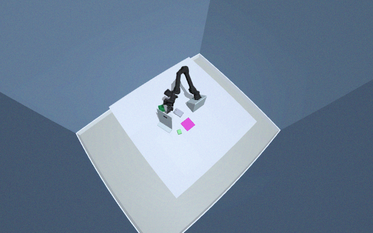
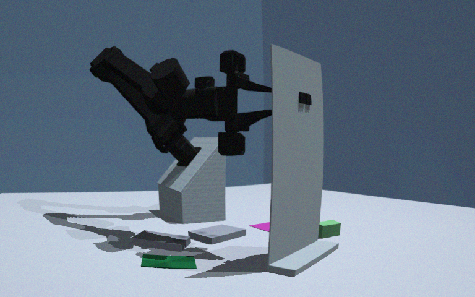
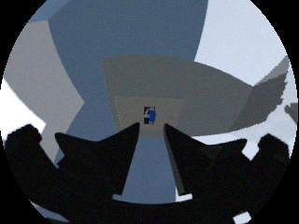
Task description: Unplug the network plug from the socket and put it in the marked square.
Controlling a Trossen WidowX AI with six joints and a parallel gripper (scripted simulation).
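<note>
Now: gripper tip 3 cm short of the blue network plug and 1 cm to the right of it. Round my gripper tip: dark green flat piece 5 cm behind, 19 cm to the right, 27 cm below; then light green cube 2 cm behind, 17 cm to the left, 26 cm below; then grey upright panel 5 cm ahead, 2 cm to the left, 11 cm below.
</note>
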